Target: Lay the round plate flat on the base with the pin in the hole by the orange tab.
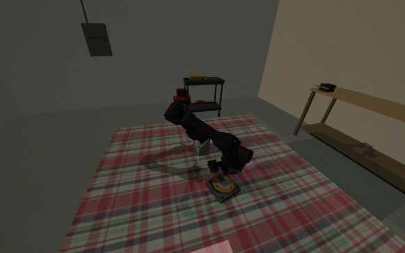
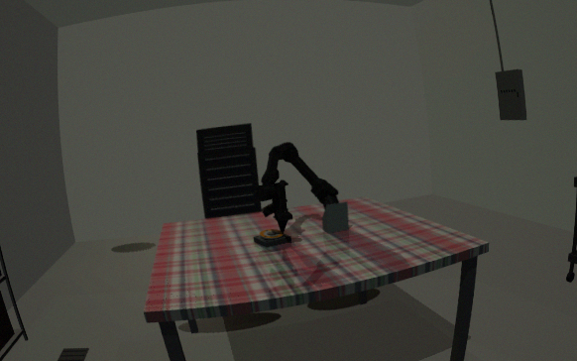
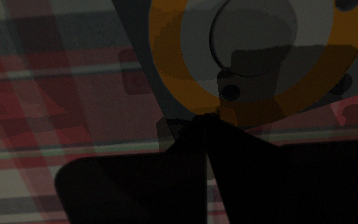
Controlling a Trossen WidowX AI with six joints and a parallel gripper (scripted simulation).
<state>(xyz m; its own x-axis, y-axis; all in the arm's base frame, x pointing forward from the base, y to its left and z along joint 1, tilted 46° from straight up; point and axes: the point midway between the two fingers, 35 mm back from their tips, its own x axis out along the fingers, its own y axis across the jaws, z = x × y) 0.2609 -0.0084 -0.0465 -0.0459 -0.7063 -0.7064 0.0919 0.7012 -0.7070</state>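
Right now the base is 4 cm ahead of my gripper tip, 3 cm to the right of it and 2 cm below it.
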